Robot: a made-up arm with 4 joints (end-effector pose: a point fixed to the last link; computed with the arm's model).
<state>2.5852 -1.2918 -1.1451 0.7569</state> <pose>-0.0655 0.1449 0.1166 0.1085 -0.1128 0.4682 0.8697</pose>
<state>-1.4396 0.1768 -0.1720 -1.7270</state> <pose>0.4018 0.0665 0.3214 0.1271 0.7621 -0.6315 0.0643</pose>
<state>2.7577 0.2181 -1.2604 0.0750</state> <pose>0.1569 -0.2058 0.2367 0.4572 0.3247 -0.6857 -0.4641</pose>
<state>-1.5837 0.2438 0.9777 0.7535</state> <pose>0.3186 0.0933 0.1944 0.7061 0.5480 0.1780 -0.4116</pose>
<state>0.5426 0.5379 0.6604 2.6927</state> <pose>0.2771 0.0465 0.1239 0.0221 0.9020 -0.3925 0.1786</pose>
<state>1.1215 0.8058 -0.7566 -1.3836</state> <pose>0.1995 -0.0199 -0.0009 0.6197 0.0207 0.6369 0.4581</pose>
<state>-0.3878 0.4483 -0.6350 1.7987</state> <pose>0.3508 0.2283 0.1550 0.5758 -0.7808 0.1043 0.2190</pose>
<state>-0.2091 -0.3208 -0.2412 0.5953</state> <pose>0.3404 0.2365 0.2665 0.9433 0.0342 -0.0380 0.3280</pose>
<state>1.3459 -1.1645 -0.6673 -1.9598</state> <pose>0.1284 0.3336 0.2006 0.1993 0.9141 0.3276 0.1320</pose>
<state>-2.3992 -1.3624 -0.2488 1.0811</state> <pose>0.0637 -0.1338 0.2282 0.3288 0.5773 -0.6203 -0.4169</pose>
